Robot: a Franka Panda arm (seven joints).
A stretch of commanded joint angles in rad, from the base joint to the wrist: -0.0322 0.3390 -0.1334 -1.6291 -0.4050 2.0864 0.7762; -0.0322 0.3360 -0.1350 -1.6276 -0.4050 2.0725 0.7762; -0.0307 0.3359 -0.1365 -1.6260 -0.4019 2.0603 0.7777; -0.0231 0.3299 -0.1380 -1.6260 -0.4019 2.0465 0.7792; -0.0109 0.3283 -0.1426 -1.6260 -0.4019 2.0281 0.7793; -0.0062 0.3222 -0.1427 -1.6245 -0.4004 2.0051 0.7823; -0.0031 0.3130 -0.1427 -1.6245 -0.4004 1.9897 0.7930; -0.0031 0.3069 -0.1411 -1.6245 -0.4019 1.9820 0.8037; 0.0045 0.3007 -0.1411 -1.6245 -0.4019 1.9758 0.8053; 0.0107 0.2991 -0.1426 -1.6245 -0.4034 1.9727 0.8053; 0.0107 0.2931 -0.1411 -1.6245 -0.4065 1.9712 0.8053
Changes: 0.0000 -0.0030 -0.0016 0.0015 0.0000 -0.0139 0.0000; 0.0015 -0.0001 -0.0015 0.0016 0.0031 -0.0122 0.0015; 0.0076 -0.0060 -0.0015 0.0000 0.0000 -0.0138 0.0015; 0.0122 -0.0016 -0.0046 0.0000 0.0000 -0.0184 0.0001; 0.0047 -0.0061 -0.0001 0.0015 0.0015 -0.0230 0.0030; 0.0031 -0.0092 0.0000 0.0000 0.0000 -0.0154 0.0107; 0.0000 -0.0061 0.0016 0.0000 -0.0015 -0.0077 0.0107; 0.0076 -0.0062 0.0000 0.0000 0.0000 -0.0062 0.0016; 0.0062 -0.0016 -0.0015 0.0000 -0.0015 -0.0031 0.0000; 0.0000 -0.0060 0.0015 0.0000 -0.0031 -0.0015 0.0000
